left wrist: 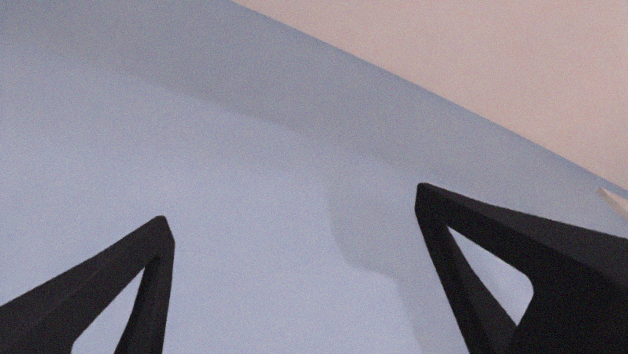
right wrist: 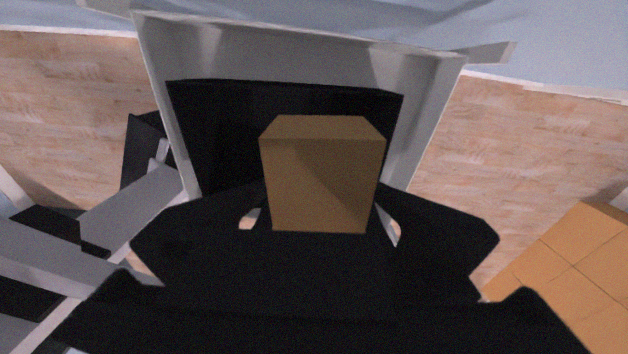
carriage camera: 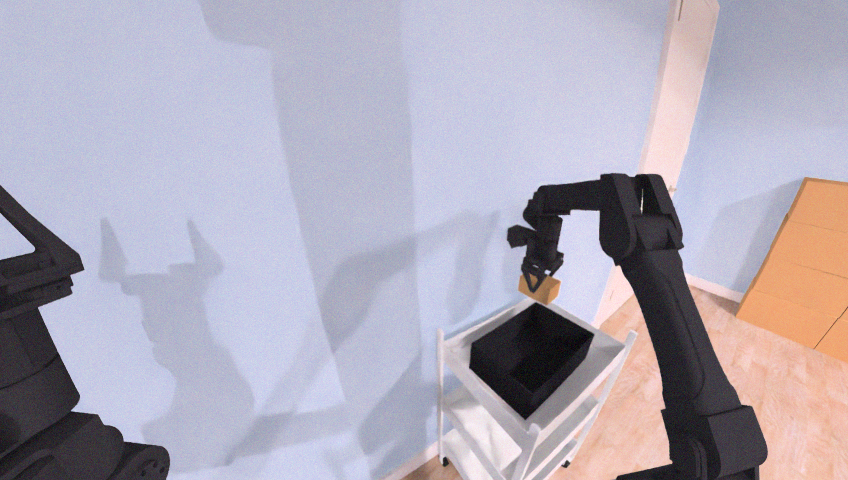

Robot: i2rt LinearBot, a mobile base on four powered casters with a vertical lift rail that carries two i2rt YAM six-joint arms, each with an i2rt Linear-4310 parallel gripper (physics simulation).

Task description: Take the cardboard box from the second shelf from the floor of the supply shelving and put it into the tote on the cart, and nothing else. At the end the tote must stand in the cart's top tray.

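Places are measured from the left arm's base along level axes (x right, y back, z down), in millimetres.
Pixels of known places: left gripper, fingertip midpoint: (left wrist: pixel 295 212); right gripper, fingertip midpoint: (right wrist: pixel 319 182) (carriage camera: pixel 538 287).
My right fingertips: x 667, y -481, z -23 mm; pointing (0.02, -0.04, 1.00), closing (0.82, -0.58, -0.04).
For each thing: its top centre in the pictures, then the offset to it from my right fingertips.
- cardboard box at its top centre: (right wrist: pixel 320 211) (carriage camera: pixel 540 278) dx +1, dy +2, dz -30 mm
- black tote at its top centre: (right wrist: pixel 286 160) (carriage camera: pixel 535 339) dx -13, dy +64, dz +130 mm
My right gripper (carriage camera: pixel 538 288) is shut on the cardboard box (carriage camera: pixel 548 289) (right wrist: pixel 320 185), a small brown block. It holds the box above the far edge of the cart in the carriage view; in the right wrist view the box overlaps the tote. The black tote (carriage camera: pixel 505 375) (right wrist: pixel 215 135) looks empty where its inside shows and stands in the top tray (carriage camera: pixel 572 410) (right wrist: pixel 300 55) of the white cart. My left gripper (left wrist: pixel 295 212) is open and empty, raised in front of the wall; part of it shows at the left edge of the carriage view. The supply shelving is not identifiable.
A blue wall (carriage camera: pixel 339 148) (left wrist: pixel 250 200) stands behind the cart. A door (carriage camera: pixel 678 101) is at the upper right. Large orange-brown panels or boxes (carriage camera: pixel 803 261) (right wrist: pixel 570 280) stand on the wood floor at the right. Grey beams (right wrist: pixel 130 205) and dark parts show at the left of the right wrist view.
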